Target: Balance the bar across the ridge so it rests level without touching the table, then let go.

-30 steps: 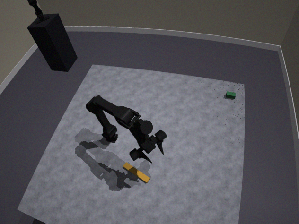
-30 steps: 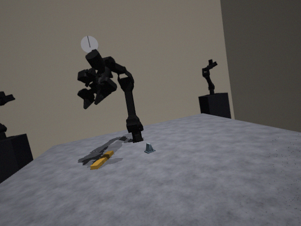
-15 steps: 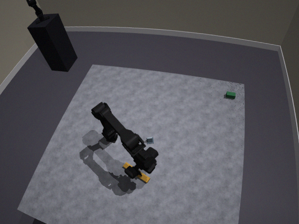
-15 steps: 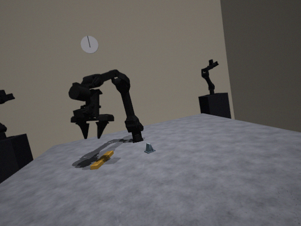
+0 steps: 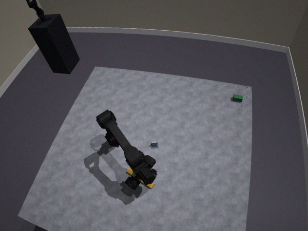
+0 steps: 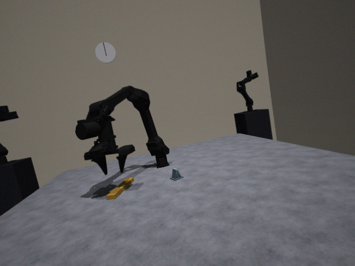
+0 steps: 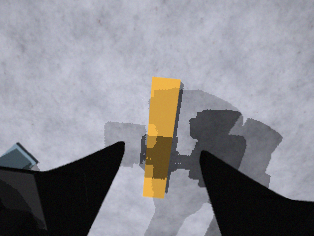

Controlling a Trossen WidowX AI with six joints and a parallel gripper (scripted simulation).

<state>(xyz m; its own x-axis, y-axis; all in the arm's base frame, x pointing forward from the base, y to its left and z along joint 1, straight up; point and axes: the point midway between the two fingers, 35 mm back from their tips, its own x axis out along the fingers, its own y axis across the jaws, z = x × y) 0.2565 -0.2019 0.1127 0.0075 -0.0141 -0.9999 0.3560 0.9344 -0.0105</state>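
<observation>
Now: gripper tip 30 mm past the yellow bar, 10 mm to the right of it and 70 mm above it. Also, from my gripper tip: green block: 480 mm ahead, 700 mm to the left, 60 mm below.
</observation>
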